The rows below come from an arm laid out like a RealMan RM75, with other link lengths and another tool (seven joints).
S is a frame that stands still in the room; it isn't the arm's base.
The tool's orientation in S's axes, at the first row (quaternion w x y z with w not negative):
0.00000, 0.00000, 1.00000, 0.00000
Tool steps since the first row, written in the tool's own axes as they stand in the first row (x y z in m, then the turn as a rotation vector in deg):
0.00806, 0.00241, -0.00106, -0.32, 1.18, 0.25
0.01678, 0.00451, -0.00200, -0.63, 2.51, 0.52
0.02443, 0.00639, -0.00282, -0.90, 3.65, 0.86
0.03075, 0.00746, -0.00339, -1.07, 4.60, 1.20
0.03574, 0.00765, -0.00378, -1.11, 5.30, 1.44
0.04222, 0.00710, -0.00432, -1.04, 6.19, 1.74
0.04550, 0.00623, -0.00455, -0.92, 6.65, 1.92
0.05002, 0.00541, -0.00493, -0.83, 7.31, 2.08
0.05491, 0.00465, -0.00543, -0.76, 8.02, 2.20
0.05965, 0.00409, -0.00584, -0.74, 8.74, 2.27
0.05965, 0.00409, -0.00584, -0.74, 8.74, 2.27
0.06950, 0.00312, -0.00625, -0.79, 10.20, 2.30
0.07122, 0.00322, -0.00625, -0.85, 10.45, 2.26
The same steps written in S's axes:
-0.00806, 0.00241, 0.00106, 0.32, 1.18, -0.25
-0.01678, 0.00451, 0.00200, 0.63, 2.51, -0.52
-0.02443, 0.00639, 0.00282, 0.90, 3.65, -0.86
-0.03075, 0.00746, 0.00339, 1.07, 4.60, -1.20
-0.03574, 0.00765, 0.00378, 1.11, 5.30, -1.44
-0.04222, 0.00710, 0.00432, 1.04, 6.19, -1.74
-0.04550, 0.00623, 0.00455, 0.92, 6.65, -1.92
-0.05002, 0.00541, 0.00493, 0.83, 7.31, -2.08
-0.05491, 0.00465, 0.00543, 0.76, 8.02, -2.20
-0.05965, 0.00409, 0.00584, 0.74, 8.74, -2.27
-0.05965, 0.00409, 0.00584, 0.74, 8.74, -2.27
-0.06950, 0.00312, 0.00625, 0.79, 10.20, -2.30
-0.07122, 0.00322, 0.00625, 0.85, 10.45, -2.26

